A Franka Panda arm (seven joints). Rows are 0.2 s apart.
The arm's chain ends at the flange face. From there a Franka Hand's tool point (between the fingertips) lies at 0.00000 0.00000 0.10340 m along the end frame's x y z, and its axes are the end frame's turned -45 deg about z.
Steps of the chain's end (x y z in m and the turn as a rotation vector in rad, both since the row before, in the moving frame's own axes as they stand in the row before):
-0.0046, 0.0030, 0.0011, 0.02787, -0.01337, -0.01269
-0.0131, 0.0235, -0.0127, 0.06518, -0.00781, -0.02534
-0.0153, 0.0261, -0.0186, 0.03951, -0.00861, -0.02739
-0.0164, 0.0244, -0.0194, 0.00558, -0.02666, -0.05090
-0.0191, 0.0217, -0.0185, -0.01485, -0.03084, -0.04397
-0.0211, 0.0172, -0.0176, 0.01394, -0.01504, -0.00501
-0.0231, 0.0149, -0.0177, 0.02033, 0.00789, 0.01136
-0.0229, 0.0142, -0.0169, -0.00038, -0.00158, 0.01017
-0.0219, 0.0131, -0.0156, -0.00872, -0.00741, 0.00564
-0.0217, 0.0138, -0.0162, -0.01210, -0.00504, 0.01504
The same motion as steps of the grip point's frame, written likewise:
-0.0043, -0.0042, 0.0011, 0.02916, 0.01025, -0.01269
-0.0218, 0.0020, -0.0129, 0.05161, 0.04057, -0.02534
-0.0271, 0.0041, -0.0187, 0.03403, 0.02185, -0.02739
-0.0305, 0.0033, -0.0194, 0.02280, -0.01491, -0.05090
-0.0322, 0.0007, -0.0186, 0.01131, -0.03231, -0.04397
-0.0272, -0.0049, -0.0176, 0.02049, -0.00078, -0.00501
-0.0248, -0.0067, -0.0177, 0.00880, 0.01995, 0.01136
-0.0264, -0.0062, -0.0169, 0.00085, -0.00139, 0.01017
-0.0259, -0.0061, -0.0156, -0.00093, -0.01141, 0.00564
-0.0264, -0.0051, -0.0162, -0.00499, -0.01212, 0.01504

